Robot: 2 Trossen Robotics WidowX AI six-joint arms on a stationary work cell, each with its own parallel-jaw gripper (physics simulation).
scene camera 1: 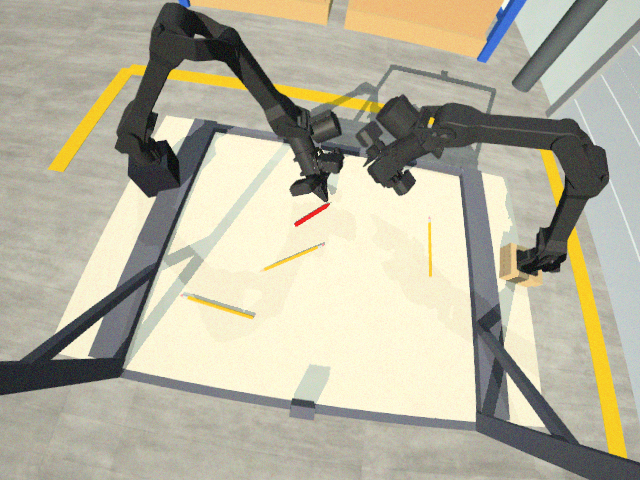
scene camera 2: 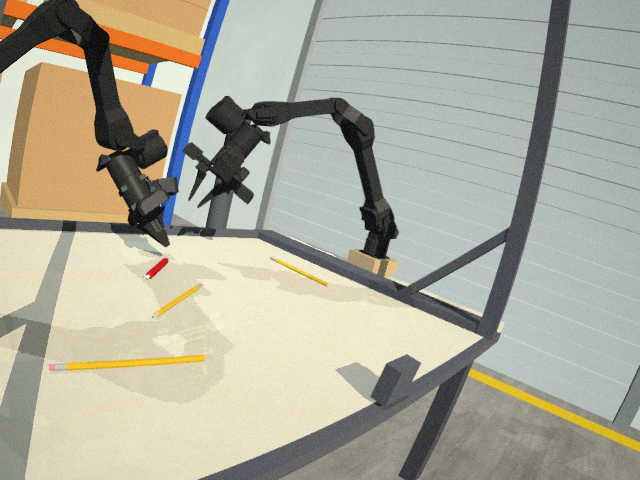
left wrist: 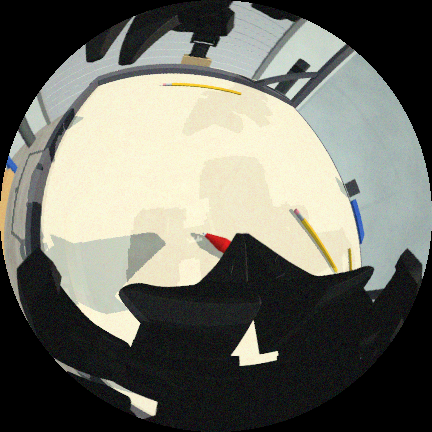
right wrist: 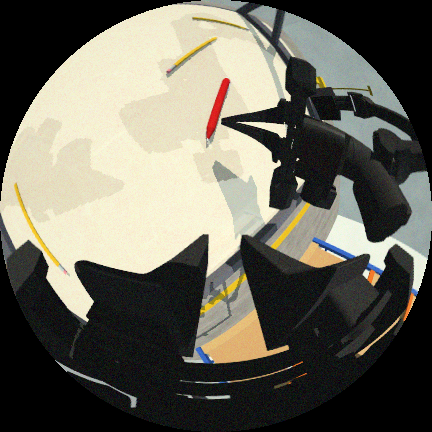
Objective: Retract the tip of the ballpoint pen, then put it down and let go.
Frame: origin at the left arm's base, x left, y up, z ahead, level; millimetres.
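Seen in the pictures: left gripper, fingertip midpoint: (scene camera 1: pixel 326 201) (scene camera 2: pixel 167 246) (left wrist: pixel 240 238) (right wrist: pixel 221 120); right gripper, fingertip midpoint: (scene camera 1: pixel 366 169) (scene camera 2: pixel 193 203) (left wrist: pixel 110 61) (right wrist: pixel 224 240); left arm's base at its link origin: (scene camera 1: pixel 147 156) (right wrist: pixel 336 102); right arm's base at its link origin: (scene camera 1: pixel 526 263) (scene camera 2: pixel 374 255) (left wrist: pixel 196 55).
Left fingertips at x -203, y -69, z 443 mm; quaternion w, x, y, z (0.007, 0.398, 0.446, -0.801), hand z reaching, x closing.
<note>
Pixels of each thing's middle, then the offset from my left fingertips to it. Level surfaces: height alone.
- red ballpoint pen at the middle of its body: (left wrist: pixel 260 266) (right wrist: pixel 218 103) (scene camera 2: pixel 157 267) (scene camera 1: pixel 312 214) dz -44, dx -14, dy -32 mm
- tabletop at its surface level: dy -37 mm
- yellow pencil at the middle of its body: (scene camera 2: pixel 179 299) (left wrist: pixel 323 248) (right wrist: pixel 197 47) (scene camera 1: pixel 291 258) dz -131, dx -128, dy -34 mm
- small block at the middle of its body: (scene camera 2: pixel 396 380) (scene camera 1: pixel 302 408) (left wrist: pixel 352 187) dz -194, dx -472, dy -6 mm
The red ballpoint pen (scene camera 1: pixel 311 214) (scene camera 2: pixel 156 268) (left wrist: pixel 217 242) (right wrist: pixel 218 107) lies flat on the tabletop (scene camera 1: pixel 361 330). Its white button end shows in scene camera 2, and a small pale point seems to show at its tapered end in the left wrist view. My left gripper (scene camera 1: pixel 326 200) (scene camera 2: pixel 166 244) (left wrist: pixel 240 238) (right wrist: pixel 221 120) is shut and empty, its fingertips a little above the table near the tapered end. In the left wrist view its fingers hide most of the pen. My right gripper (scene camera 2: pixel 194 203) (left wrist: pixel 110 61) (right wrist: pixel 224 240) has its fingers apart, with nothing between them, higher up and away from the pen.
One yellow pencil (scene camera 1: pixel 294 255) (scene camera 2: pixel 178 300) lies near the pen. Another pencil (scene camera 1: pixel 222 307) (scene camera 2: pixel 136 362) lies at the lower left, and a third (scene camera 1: pixel 430 248) (scene camera 2: pixel 299 272) at the right. A dark frame (scene camera 1: pixel 206 400) edges the table, with a small block (scene camera 1: pixel 302 408) on its front side.
</note>
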